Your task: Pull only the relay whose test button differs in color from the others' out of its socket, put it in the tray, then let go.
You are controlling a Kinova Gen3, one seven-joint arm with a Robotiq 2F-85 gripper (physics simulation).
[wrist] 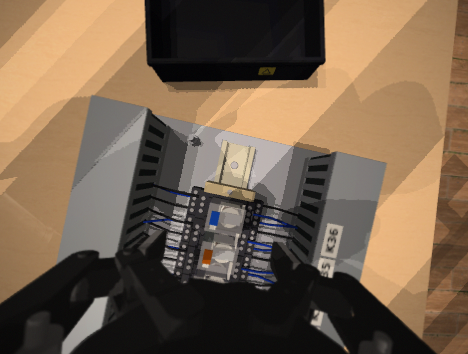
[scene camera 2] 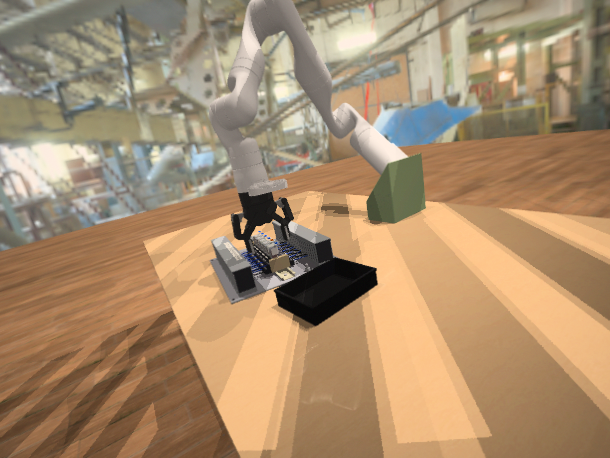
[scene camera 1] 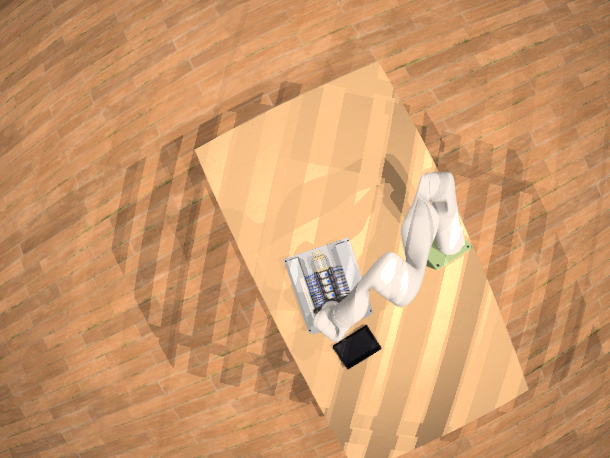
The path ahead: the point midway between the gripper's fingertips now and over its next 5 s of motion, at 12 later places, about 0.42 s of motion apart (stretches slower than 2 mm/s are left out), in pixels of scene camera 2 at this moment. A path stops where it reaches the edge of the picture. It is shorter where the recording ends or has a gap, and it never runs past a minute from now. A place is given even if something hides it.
My gripper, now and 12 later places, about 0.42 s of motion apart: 270, 246; 270, 246; 271, 248; 271, 249; 271, 249; 271, 250; 271, 250; 272, 251; 271, 248; 270, 244; 269, 239; 267, 235; 265, 229
